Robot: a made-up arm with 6 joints. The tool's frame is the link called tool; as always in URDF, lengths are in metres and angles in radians. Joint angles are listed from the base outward. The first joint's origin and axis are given. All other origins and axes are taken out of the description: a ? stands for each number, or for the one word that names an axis. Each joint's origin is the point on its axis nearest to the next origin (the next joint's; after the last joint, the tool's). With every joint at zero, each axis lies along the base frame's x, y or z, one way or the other. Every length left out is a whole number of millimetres.
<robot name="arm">
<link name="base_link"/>
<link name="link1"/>
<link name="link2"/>
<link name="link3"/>
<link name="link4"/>
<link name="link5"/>
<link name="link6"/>
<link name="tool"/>
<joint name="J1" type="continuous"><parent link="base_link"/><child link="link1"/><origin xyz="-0.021 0.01 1.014"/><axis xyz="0 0 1"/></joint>
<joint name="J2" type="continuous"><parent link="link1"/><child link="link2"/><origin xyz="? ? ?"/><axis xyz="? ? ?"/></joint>
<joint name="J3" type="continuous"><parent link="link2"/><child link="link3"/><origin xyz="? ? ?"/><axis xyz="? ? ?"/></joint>
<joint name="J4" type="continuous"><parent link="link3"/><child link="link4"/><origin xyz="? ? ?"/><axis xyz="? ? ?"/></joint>
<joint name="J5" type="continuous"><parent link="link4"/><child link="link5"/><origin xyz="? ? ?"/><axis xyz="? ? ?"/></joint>
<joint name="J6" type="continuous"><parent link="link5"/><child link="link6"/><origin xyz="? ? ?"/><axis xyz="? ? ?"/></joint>
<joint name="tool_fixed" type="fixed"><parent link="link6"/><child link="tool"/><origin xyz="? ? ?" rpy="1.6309 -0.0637 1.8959"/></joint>
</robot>
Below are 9 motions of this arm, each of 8 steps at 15 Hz.
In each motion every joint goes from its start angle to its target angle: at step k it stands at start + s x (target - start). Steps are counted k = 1, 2, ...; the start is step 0. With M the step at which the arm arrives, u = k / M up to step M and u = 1 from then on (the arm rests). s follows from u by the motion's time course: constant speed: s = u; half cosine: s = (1 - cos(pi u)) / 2; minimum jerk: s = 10 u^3 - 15 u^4 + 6 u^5.
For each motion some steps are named. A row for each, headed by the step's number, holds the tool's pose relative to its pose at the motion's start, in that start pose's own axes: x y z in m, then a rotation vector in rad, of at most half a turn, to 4 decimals.
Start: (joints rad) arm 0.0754 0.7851 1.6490 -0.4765 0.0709 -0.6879
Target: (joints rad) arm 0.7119 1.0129 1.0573 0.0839 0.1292 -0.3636
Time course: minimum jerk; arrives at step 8
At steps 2, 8:
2: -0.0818 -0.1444 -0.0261 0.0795 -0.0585 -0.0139
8: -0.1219 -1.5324 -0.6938 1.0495 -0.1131 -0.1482

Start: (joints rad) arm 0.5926 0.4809 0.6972 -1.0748 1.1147 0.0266
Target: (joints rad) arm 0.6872 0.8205 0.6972 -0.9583 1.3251 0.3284
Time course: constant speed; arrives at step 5
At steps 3, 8:
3: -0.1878 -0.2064 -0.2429 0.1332 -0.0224 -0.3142
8: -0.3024 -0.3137 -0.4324 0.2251 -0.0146 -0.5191

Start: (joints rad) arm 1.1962 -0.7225 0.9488 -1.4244 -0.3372 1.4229
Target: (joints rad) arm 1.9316 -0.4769 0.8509 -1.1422 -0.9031 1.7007
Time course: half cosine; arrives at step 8
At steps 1, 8:
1: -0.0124 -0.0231 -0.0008 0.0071 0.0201 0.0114
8: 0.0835 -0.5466 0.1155 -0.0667 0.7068 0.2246

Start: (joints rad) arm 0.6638 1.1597 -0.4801 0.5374 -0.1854 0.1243
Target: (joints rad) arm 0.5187 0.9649 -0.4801 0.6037 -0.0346 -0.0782
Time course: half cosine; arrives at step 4
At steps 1, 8:
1: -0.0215 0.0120 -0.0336 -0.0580 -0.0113 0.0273
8: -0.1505 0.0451 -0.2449 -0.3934 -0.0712 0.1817

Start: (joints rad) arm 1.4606 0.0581 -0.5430 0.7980 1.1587 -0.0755
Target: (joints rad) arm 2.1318 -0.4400 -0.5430 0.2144 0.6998 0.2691
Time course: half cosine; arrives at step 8
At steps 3, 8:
3: 0.0574 0.2402 0.1781 -0.0782 -0.0466 -0.0636
8: 0.2931 0.8141 0.3304 -0.2916 -0.0665 0.0130

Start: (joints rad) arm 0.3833 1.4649 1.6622 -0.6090 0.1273 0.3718
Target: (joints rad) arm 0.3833 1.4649 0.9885 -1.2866 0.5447 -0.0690
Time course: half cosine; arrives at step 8
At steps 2, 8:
2: -0.0426 -0.1232 -0.0162 -0.0140 -0.0549 0.1616
8: -0.2200 -0.8016 -0.3742 -0.2019 -0.6802 0.8854

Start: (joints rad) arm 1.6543 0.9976 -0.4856 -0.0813 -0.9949 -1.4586
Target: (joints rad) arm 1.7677 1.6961 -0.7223 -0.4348 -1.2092 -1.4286
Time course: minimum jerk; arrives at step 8
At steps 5, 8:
5: -0.5754 0.0181 0.4294 0.0435 -0.7868 0.2931
8: -0.8242 0.0321 0.4667 0.0230 -1.0659 0.4430

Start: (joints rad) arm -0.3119 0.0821 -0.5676 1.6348 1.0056 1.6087
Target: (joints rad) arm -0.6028 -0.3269 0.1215 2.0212 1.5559 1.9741
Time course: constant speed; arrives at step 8
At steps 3, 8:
3: -0.0482 -0.4052 -0.2642 0.2572 -0.0844 -0.4695
8: -0.3767 -0.7744 -0.8968 0.4100 -0.0360 -1.3191

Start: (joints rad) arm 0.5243 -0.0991 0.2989 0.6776 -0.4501 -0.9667
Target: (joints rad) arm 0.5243 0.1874 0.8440 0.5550 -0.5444 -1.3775
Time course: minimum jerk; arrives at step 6
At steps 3, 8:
3: 0.0526 0.1352 0.0352 -0.1523 0.0547 0.2568
8: 0.0983 0.2471 0.0508 -0.2907 0.1304 0.5141

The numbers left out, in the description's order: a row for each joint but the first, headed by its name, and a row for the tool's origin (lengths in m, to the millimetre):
J2: xyz 0.145 -0.017 0, axis 0 1 0
J3: xyz 0.003 0 0.718, axis 0 -1 0
J4: xyz 1.177 0 0.094, axis -1 0 0
J5: xyz 0 -0.013 -0.012, axis 0 -1 0
J6: xyz 0.213 0 0.025, axis -1 0 0
tool: xyz 0 -0.004 -0.004

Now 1 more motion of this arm.
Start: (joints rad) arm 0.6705 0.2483 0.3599 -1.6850 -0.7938 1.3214
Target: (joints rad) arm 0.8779 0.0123 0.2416 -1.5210 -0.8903 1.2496
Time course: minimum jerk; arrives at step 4
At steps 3, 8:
3: 0.3529 0.0227 0.1746 0.1348 0.2457 -0.0662
8: 0.3943 0.0237 0.1876 0.1499 0.2729 -0.0744

